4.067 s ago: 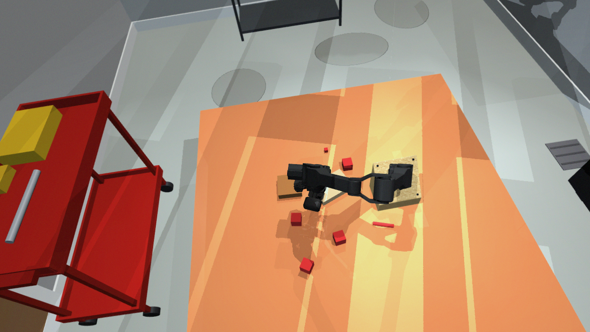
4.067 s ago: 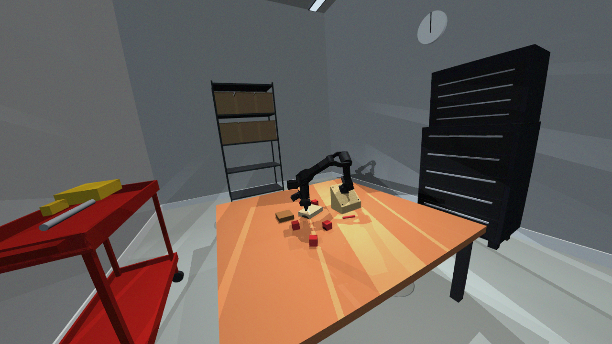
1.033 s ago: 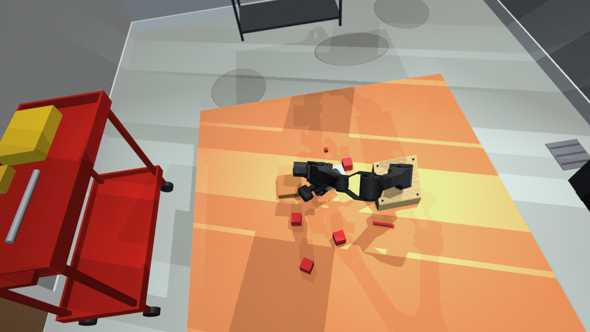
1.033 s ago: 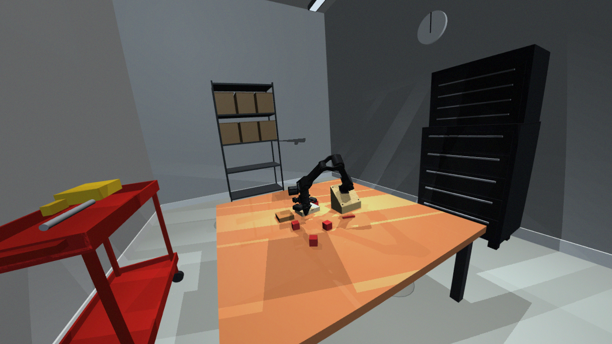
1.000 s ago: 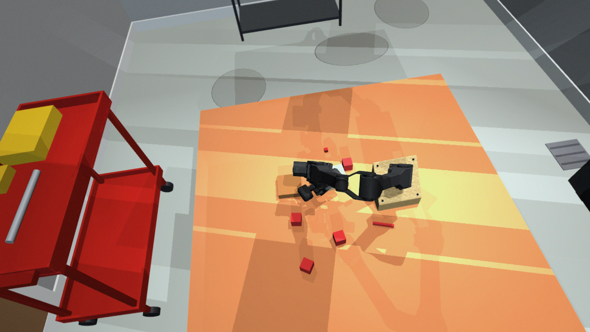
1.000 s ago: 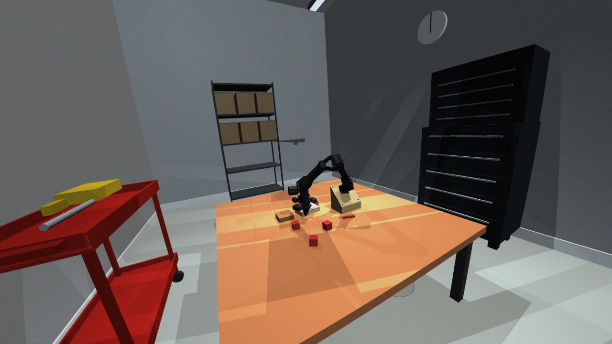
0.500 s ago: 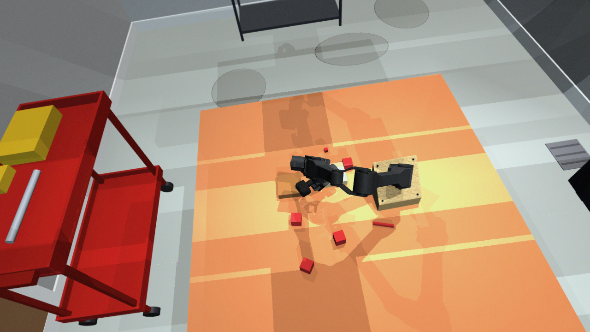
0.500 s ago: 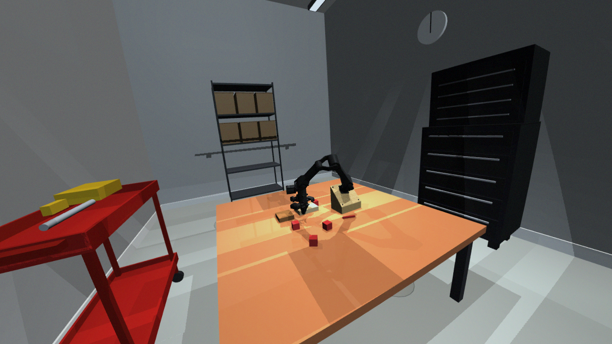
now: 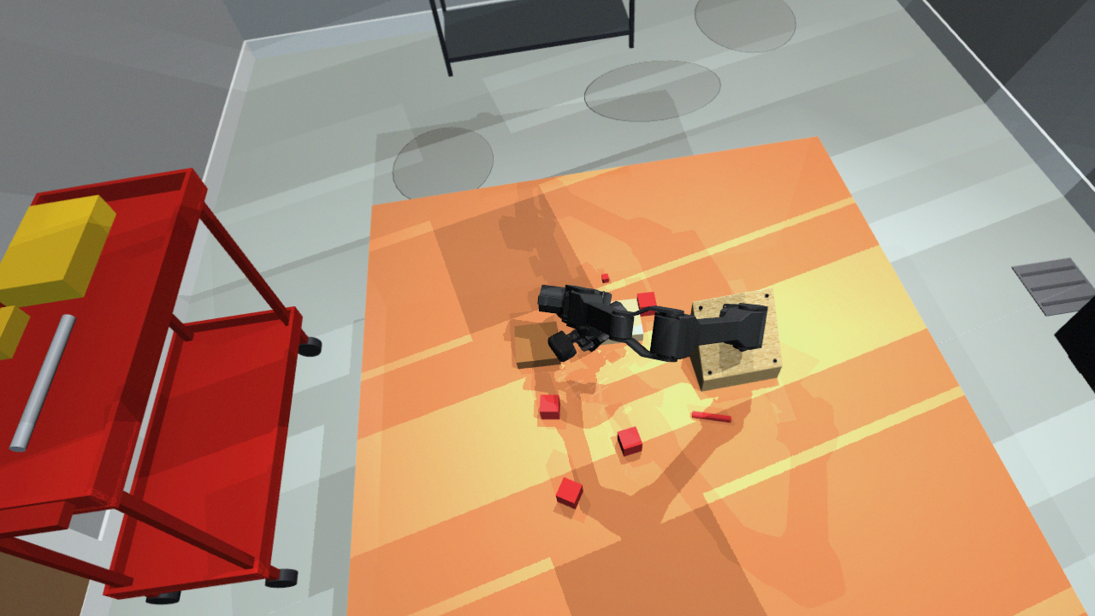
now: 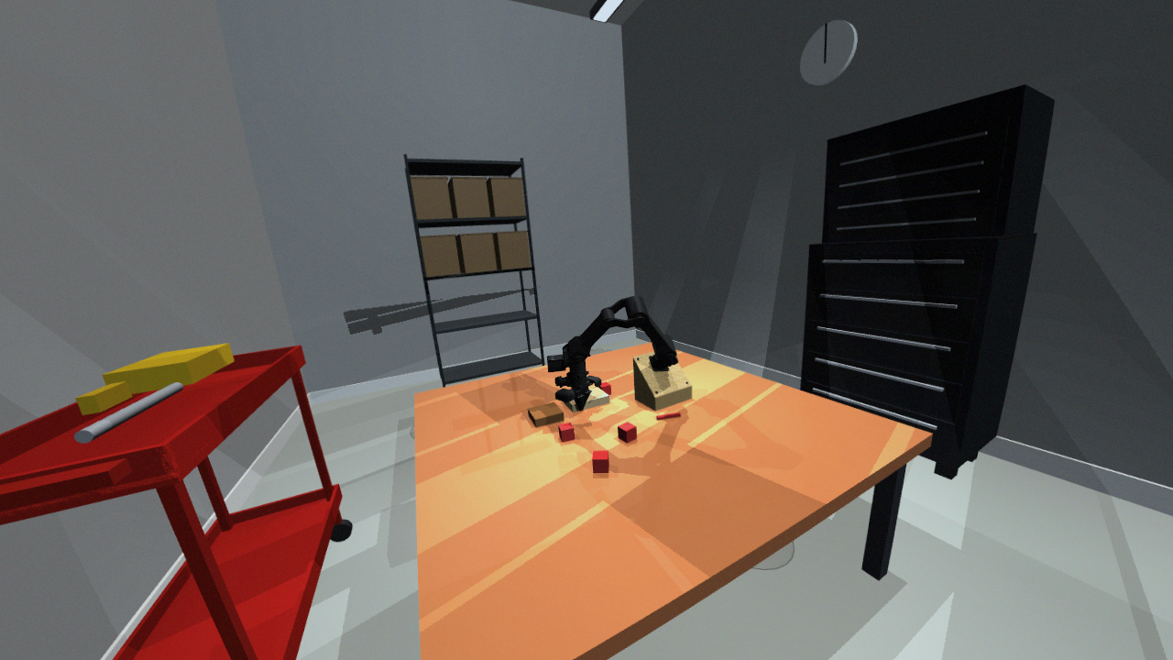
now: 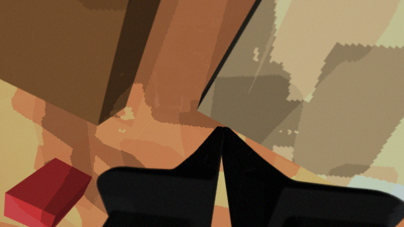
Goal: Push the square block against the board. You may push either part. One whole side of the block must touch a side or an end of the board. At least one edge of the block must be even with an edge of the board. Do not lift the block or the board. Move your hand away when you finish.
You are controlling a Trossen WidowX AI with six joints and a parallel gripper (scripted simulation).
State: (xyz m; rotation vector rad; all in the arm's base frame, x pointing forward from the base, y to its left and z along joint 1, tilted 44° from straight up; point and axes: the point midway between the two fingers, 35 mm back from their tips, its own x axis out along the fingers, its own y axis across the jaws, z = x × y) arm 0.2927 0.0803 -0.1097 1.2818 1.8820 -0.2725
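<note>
Now: the board 40 mm behind my gripper tip, 70 mm to the right of it and 10 mm above it. From my gripper tip the other things lie so: thin red stick 250 mm behind, 180 mm to the left; square block 120 mm ahead, 20 mm to the right, 10 mm above.
</note>
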